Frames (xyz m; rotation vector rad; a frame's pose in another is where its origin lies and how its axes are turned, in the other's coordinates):
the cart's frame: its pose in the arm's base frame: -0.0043 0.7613 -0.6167 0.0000 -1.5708 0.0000
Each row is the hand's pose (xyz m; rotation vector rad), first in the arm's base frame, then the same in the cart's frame.
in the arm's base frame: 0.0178 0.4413 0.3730 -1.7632 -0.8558 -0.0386
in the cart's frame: 0.9897 -0.3200 -0.0221 -1.2263 0.3121 1.1737
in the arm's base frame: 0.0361 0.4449 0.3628 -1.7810 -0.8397 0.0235
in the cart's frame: 0.9795 -0.3164 -0.0404 -1.1980 0.3190 1.2301
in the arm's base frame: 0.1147 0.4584 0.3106 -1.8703 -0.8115 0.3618
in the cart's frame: 0.9273 -0.3029 -0.1190 -1.0274 0.2840 1.5203
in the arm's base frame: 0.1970 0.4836 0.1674 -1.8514 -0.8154 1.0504
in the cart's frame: 0.7841 -0.2777 -0.2013 -0.5400 0.1571 1.9563
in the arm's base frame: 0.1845 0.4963 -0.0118 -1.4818 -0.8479 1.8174
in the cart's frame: 0.6049 -0.2650 -0.1888 0.2228 -0.0069 2.1899
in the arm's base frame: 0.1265 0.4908 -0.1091 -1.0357 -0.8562 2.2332
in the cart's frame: 0.5076 -0.2705 -0.1308 0.7886 -0.0932 2.1527
